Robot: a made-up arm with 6 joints.
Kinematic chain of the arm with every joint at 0, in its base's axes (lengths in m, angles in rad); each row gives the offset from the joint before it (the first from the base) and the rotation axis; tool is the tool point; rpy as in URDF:
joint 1: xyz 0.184 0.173 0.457 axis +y
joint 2: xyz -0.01 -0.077 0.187 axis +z
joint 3: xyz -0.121 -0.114 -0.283 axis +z
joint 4: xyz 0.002 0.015 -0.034 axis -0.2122 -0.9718 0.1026
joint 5: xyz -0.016 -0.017 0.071 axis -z
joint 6: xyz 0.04 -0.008 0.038 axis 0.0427 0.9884 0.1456
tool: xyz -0.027 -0.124 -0.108 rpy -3.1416 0 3.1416
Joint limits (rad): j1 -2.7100..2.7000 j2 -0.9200..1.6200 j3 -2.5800..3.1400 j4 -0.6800..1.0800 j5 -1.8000..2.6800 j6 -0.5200..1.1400
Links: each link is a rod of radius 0.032 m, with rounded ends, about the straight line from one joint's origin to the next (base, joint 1, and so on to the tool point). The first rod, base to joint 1, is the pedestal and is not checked.
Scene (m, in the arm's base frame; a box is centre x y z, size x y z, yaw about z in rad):
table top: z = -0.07
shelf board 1: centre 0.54 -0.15 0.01 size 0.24 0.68 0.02 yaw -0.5
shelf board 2: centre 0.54 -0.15 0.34 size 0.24 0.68 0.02 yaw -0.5
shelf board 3: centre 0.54 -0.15 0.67 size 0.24 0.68 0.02 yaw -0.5
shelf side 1: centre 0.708 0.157 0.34 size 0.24 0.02 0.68 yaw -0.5
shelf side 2: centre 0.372 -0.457 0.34 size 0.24 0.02 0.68 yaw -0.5
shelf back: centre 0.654 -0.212 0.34 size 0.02 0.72 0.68 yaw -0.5
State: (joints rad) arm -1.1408 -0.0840 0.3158 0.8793 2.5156 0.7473
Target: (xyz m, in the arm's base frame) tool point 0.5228 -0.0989 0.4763
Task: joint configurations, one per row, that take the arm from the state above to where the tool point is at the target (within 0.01 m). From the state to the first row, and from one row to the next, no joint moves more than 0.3 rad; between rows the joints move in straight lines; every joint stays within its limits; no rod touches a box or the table.
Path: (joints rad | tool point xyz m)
1: -1.4023 0.0818 0.2436 0.7846 2.5430 0.8056 | 0.3019 0.0744 0.2044
2: -1.6639 0.2476 0.1714 0.6898 2.5704 0.8639 | 0.3467 0.0521 0.2531
3: -1.9254 0.4135 0.0993 0.5951 2.5978 0.9222 | 0.3738 0.0327 0.3114
4: -2.1869 0.5793 0.0271 0.5003 2.6252 0.9805 | 0.3811 0.0172 0.3727
5: -2.4485 0.7451 -0.0451 0.4056 2.6526 1.0389 | 0.3691 0.0062 0.4298
6: -2.7100 0.9109 -0.1173 0.3109 2.6800 1.0972 | 0.3412 0.0003 0.4763
7: -2.6404 0.6911 0.1211 0.5031 2.4175 1.1079 | 0.4102 -0.0407 0.4644
8: -2.5707 0.4714 0.3595 0.6954 2.1551 1.1186 | 0.4653 -0.0733 0.4618
9: -2.5011 0.2516 0.5978 0.8877 1.8926 1.1293 | 0.5033 -0.0934 0.4667
10: -2.4315 0.0318 0.8362 1.0800 1.6302 1.1400 | 0.5228 -0.0989 0.4763

